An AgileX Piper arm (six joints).
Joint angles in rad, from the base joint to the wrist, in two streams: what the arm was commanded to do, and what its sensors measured. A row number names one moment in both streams.
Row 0, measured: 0.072, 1.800, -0.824, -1.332, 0.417, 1.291
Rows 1 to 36, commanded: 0.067, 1.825, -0.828, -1.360, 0.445, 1.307; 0.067, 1.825, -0.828, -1.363, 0.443, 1.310; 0.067, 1.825, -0.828, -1.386, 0.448, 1.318; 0.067, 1.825, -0.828, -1.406, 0.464, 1.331; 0.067, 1.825, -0.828, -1.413, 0.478, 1.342; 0.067, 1.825, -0.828, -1.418, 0.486, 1.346; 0.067, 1.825, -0.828, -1.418, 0.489, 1.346; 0.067, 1.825, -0.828, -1.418, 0.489, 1.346; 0.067, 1.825, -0.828, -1.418, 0.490, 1.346; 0.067, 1.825, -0.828, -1.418, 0.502, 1.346; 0.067, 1.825, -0.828, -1.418, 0.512, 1.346; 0.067, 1.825, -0.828, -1.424, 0.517, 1.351; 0.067, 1.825, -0.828, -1.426, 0.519, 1.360; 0.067, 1.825, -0.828, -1.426, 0.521, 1.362; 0.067, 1.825, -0.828, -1.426, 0.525, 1.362; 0.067, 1.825, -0.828, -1.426, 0.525, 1.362; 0.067, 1.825, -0.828, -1.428, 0.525, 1.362; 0.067, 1.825, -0.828, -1.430, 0.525, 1.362; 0.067, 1.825, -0.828, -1.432, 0.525, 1.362; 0.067, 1.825, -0.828, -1.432, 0.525, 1.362; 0.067, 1.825, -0.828, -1.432, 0.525, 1.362; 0.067, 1.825, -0.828, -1.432, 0.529, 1.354; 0.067, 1.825, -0.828, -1.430, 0.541, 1.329; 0.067, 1.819, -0.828, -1.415, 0.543, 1.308; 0.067, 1.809, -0.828, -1.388, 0.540, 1.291; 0.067, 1.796, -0.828, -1.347, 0.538, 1.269; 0.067, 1.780, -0.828, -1.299, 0.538, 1.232; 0.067, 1.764, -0.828, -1.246, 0.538, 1.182; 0.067, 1.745, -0.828, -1.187, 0.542, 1.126; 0.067, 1.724, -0.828, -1.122, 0.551, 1.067; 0.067, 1.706, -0.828, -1.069, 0.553, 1.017; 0.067, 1.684, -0.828, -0.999, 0.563, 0.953; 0.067, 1.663, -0.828, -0.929, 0.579, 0.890; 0.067, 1.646, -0.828, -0.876, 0.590, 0.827; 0.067, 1.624, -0.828, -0.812, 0.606, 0.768; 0.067, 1.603, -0.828, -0.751, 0.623, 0.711
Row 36, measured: 0.072, 1.682, -0.824, -0.979, 0.542, 0.937
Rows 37 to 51, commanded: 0.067, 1.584, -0.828, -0.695, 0.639, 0.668; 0.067, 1.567, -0.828, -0.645, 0.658, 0.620; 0.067, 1.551, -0.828, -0.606, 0.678, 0.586; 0.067, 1.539, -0.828, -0.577, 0.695, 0.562; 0.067, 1.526, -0.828, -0.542, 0.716, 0.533; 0.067, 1.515, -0.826, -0.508, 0.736, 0.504; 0.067, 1.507, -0.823, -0.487, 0.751, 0.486; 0.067, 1.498, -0.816, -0.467, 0.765, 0.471; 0.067, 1.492, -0.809, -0.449, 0.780, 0.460; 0.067, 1.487, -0.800, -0.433, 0.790, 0.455; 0.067, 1.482, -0.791, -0.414, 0.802, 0.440; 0.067, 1.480, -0.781, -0.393, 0.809, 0.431; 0.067, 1.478, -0.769, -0.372, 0.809, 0.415; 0.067, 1.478, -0.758, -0.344, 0.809, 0.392; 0.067, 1.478, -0.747, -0.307, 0.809, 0.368
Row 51, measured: 0.072, 1.489, -0.788, -0.406, 0.772, 0.448
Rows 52 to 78, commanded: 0.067, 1.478, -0.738, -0.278, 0.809, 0.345; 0.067, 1.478, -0.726, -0.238, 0.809, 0.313; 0.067, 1.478, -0.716, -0.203, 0.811, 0.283; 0.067, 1.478, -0.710, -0.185, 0.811, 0.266; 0.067, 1.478, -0.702, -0.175, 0.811, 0.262; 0.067, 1.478, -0.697, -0.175, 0.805, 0.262; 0.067, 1.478, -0.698, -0.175, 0.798, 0.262; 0.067, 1.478, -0.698, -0.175, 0.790, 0.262; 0.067, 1.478, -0.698, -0.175, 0.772, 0.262; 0.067, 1.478, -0.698, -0.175, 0.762, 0.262; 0.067, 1.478, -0.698, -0.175, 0.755, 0.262; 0.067, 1.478, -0.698, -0.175, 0.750, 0.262; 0.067, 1.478, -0.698, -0.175, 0.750, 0.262; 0.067, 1.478, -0.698, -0.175, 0.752, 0.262; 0.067, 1.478, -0.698, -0.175, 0.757, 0.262; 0.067, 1.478, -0.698, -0.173, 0.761, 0.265; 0.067, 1.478, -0.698, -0.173, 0.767, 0.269; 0.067, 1.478, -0.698, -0.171, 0.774, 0.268; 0.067, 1.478, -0.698, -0.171, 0.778, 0.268; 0.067, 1.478, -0.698, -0.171, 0.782, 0.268; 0.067, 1.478, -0.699, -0.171, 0.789, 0.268; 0.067, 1.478, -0.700, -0.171, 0.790, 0.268; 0.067, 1.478, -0.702, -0.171, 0.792, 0.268; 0.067, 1.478, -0.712, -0.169, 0.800, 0.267; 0.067, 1.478, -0.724, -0.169, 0.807, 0.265; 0.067, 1.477, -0.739, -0.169, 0.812, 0.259; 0.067, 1.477, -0.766, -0.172, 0.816, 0.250
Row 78, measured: 0.072, 1.488, -0.712, -0.169, 0.777, 0.271
